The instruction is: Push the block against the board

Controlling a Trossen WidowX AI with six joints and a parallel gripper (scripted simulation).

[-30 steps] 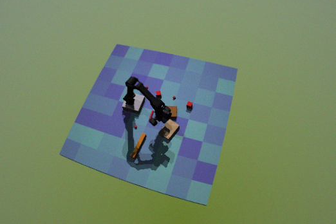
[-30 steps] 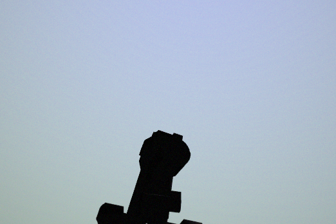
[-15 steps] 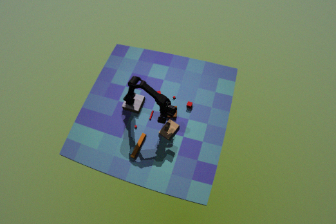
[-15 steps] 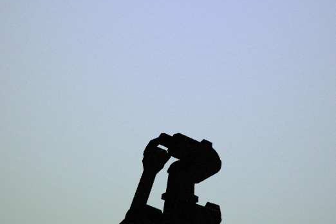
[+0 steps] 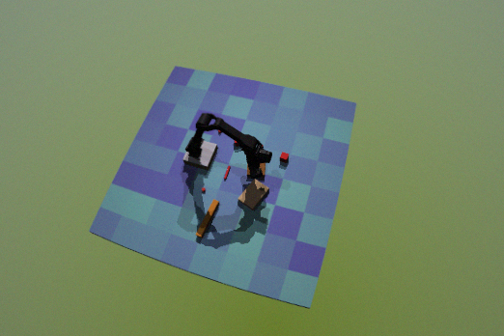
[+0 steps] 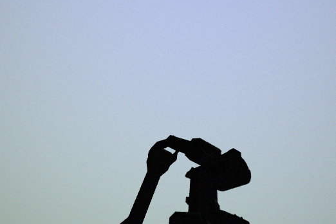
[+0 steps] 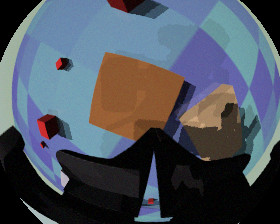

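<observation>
The dark brown square block is 3 cm to the left of my gripper tip and 5 cm below it. Round my gripper tip: thin red stick 15 cm behind, 3 cm to the right, 6 cm below; tan block 3 cm ahead, 13 cm to the right, 5 cm below; long orange board 17 cm behind, 32 cm to the right, 5 cm below.
</observation>
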